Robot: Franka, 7 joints.
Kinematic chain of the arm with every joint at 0, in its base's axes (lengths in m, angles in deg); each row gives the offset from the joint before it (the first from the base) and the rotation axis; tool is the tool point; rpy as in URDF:
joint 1: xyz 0 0 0.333 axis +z
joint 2: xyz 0 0 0 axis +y
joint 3: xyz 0 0 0.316 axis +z
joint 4: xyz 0.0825 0 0 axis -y
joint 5: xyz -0.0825 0 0.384 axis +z
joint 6: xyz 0 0 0 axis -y
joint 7: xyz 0.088 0 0 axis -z
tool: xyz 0 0 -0.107 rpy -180 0 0
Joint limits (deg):
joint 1: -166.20..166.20
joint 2: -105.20..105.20
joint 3: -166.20..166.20
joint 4: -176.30..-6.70
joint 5: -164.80..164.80
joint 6: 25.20..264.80
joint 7: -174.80..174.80
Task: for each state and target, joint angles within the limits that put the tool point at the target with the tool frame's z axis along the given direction. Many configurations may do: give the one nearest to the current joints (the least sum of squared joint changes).
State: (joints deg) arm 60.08 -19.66 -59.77 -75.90 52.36 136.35 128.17
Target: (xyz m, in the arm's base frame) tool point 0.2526 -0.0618 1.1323 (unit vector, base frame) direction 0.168 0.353 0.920
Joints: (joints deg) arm 88.38 -20.52 -39.12 -38.89 87.60 162.99 128.17
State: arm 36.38 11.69 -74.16 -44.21 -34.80 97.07 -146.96
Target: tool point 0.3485 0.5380 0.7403 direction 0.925 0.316 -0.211
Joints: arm 85.74 8.48 -32.12 -80.44 -62.14 142.11 -146.96
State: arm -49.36 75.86 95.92 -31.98 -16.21 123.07 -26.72
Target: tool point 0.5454 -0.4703 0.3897 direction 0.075 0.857 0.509
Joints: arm -73.59 103.62 114.20 -48.12 9.06 72.95 -26.72
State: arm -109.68 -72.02 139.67 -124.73 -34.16 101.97 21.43
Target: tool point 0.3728 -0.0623 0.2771 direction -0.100 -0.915 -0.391
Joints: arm -79.69 -54.88 85.34 -158.09 -19.71 141.85 21.43
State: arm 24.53 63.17 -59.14 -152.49 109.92 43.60 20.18
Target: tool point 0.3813 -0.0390 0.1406 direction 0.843 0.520 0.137
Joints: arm 34.54 33.06 -45.04 -157.70 147.21 67.05 20.18
